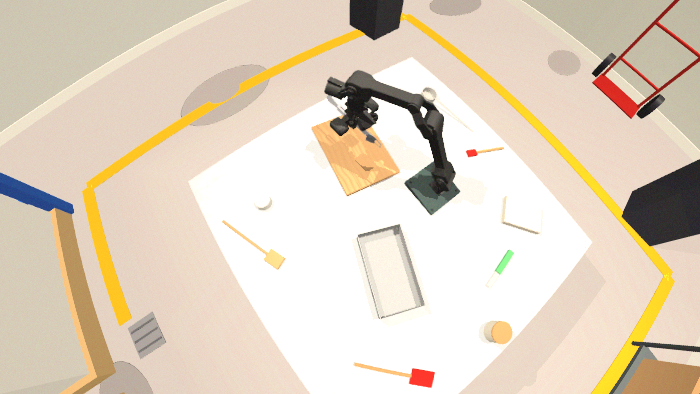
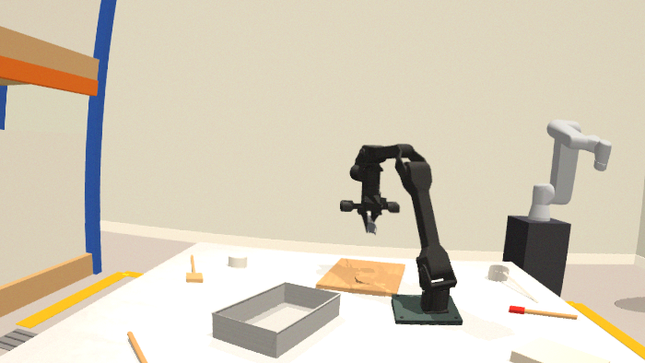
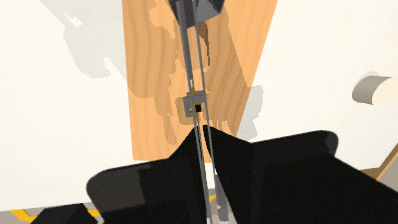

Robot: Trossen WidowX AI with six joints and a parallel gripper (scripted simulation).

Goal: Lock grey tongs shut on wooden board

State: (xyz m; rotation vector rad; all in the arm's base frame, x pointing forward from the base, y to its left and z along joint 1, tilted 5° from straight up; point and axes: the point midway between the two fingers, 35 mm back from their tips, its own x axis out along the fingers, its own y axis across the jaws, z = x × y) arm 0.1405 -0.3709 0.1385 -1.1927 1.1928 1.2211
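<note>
My gripper tip is 4 cm to the right of the yellow mark and 4 cm below it. From my gripper tip the other things lie so: cream block (34 cm behind, 70 cm to the left, 14 cm below); grey roasting tin (24 cm ahead, 47 cm to the left, 12 cm below); wooden board (14 cm below).
</note>
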